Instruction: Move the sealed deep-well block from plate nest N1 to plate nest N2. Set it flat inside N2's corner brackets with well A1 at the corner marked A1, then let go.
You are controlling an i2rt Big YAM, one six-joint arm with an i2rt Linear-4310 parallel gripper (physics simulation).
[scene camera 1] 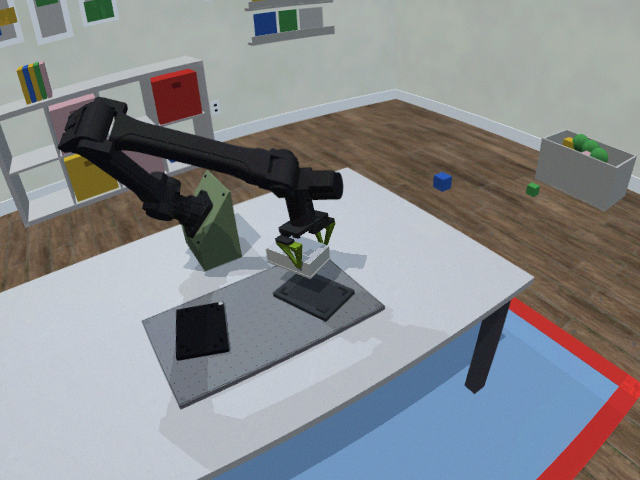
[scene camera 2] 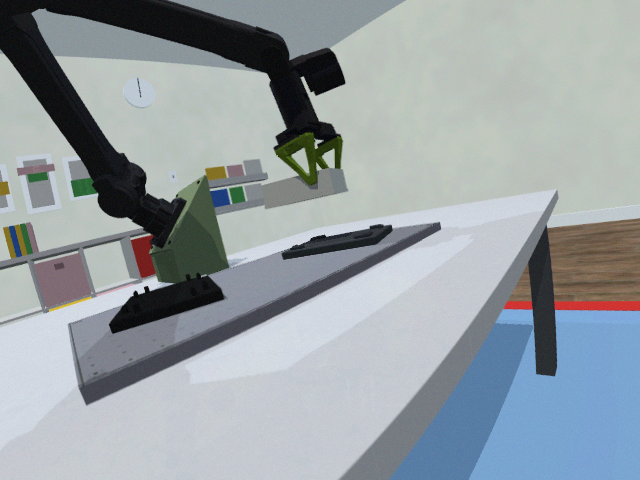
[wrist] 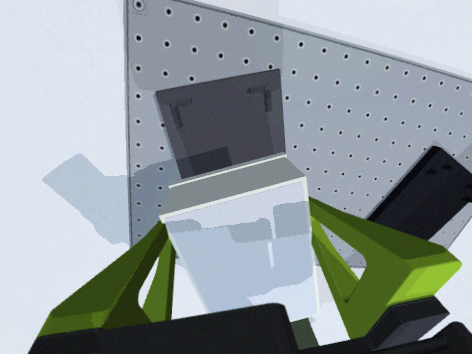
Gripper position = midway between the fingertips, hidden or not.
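Scene camera 2: my gripper (scene camera 2: 326,182) carries a white block (scene camera 2: 330,181), and nothing else touches it; a black nest plate (scene camera 2: 143,308) is visible too. Scene camera 1: the white block (scene camera 1: 315,255), my gripper (scene camera 1: 311,258) and a black nest plate (scene camera 1: 321,297). Wrist view: my gripper (wrist: 238,210) and the white block (wrist: 243,233).
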